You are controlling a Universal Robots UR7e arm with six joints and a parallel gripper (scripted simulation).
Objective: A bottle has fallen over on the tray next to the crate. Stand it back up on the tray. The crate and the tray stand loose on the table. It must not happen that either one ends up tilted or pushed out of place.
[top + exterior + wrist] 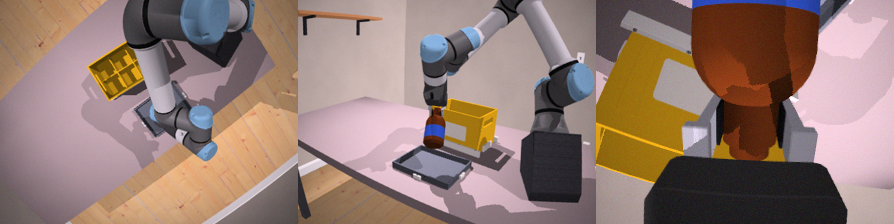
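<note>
My hand is 10 mm past the bottle, 30 mm to the right of it and 40 mm above it. Also, from my hand: dark grey tray 10 mm behind, 50 mm to the left, 190 mm below; yellow crate 30 mm behind, 240 mm to the right, 120 mm below.
</note>
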